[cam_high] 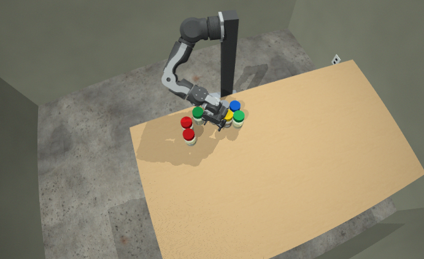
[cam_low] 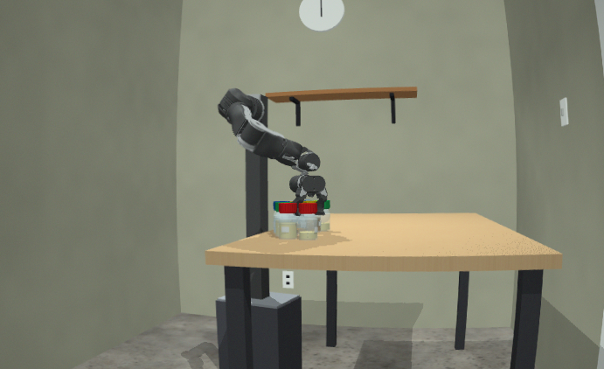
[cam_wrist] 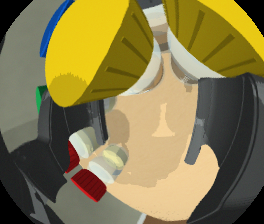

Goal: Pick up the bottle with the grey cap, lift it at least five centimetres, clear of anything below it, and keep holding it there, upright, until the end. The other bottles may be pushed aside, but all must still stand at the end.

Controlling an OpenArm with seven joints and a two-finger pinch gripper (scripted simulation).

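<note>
Now: hand 4 cm past the yellow-capped bottle, 2 cm above it and 1 cm to the right of it. The rest, counted from my hand: grey-capped bottle (7 cm behind, 6 cm to the left, 1 cm below); green-capped bottle (12 cm to the left, 1 cm below, 1 cm behind); blue-capped bottle (12 cm to the left, 6 cm behind, 2 cm below).
</note>
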